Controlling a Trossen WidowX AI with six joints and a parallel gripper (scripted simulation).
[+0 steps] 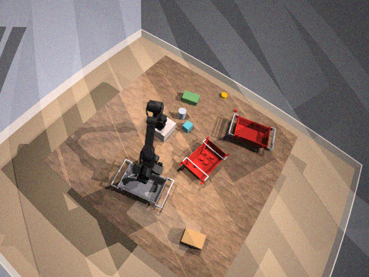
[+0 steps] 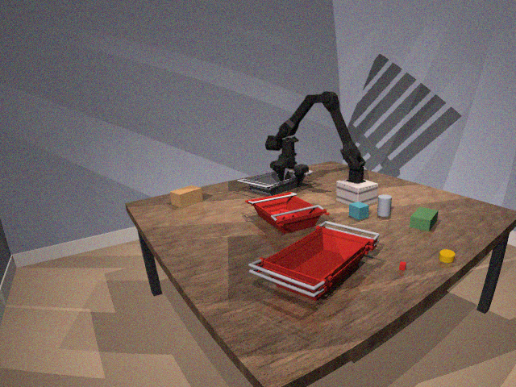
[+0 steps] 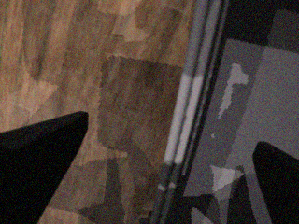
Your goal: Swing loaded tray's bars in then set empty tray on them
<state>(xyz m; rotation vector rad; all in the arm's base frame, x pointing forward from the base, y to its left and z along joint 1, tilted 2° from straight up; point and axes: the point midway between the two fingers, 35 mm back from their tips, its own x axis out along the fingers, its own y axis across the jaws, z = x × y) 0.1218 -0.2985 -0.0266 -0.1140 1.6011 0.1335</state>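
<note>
Right now my gripper tip is 8 cm to the left of the grey tray, 2 cm below it and 1 cm short of it. From my gripper tip the other things lie so: teal cube 44 cm to the left, 2 cm ahead, 1 cm below; tan box 43 cm ahead, 19 cm to the right; grey cylinder 50 cm to the left, 6 cm behind, 1 cm above.
</note>
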